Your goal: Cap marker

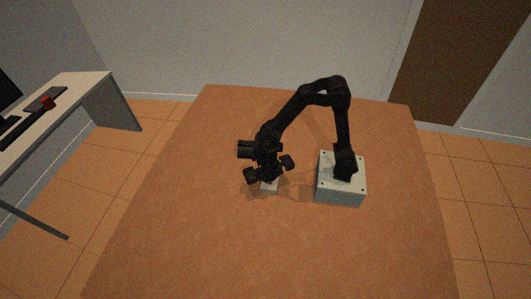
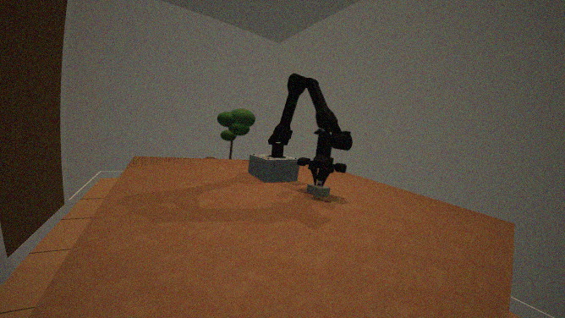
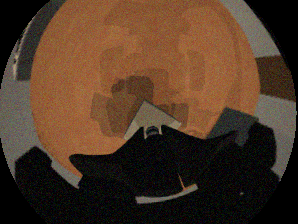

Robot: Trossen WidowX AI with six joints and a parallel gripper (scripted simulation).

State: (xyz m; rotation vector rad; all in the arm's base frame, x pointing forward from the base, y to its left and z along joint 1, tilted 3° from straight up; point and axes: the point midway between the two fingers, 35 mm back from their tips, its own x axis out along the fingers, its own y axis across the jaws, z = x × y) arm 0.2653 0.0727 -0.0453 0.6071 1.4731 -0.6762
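The dark cap is 5 cm above my gripper tip and 1 cm to the left of it.
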